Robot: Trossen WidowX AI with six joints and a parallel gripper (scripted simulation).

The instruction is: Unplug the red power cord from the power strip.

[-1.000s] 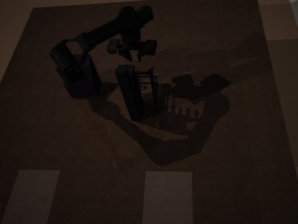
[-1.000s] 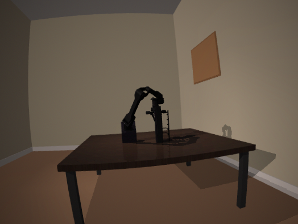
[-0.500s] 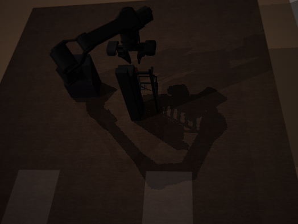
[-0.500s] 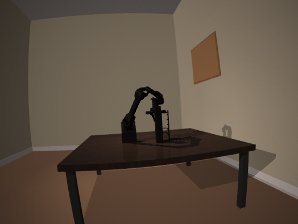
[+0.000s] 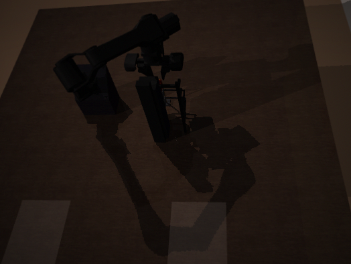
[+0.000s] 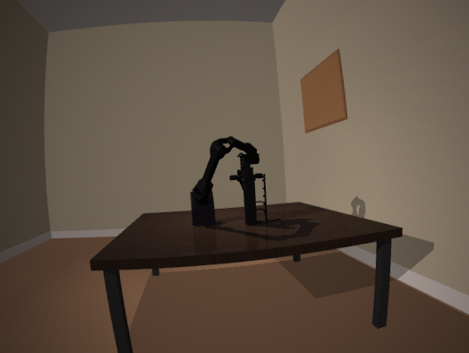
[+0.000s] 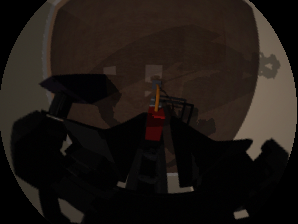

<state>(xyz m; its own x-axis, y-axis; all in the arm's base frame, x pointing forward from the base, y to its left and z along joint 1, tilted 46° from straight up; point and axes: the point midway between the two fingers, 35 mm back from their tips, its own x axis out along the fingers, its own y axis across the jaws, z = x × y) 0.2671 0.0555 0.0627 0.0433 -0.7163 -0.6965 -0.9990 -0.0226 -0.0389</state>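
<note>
My gripper tip is 4 cm to the left of the red plug and 1 cm above it. Also, from my gripper tip: thin ladder-like frame: 10 cm to the right, 8 cm ahead, 4 cm below.
</note>
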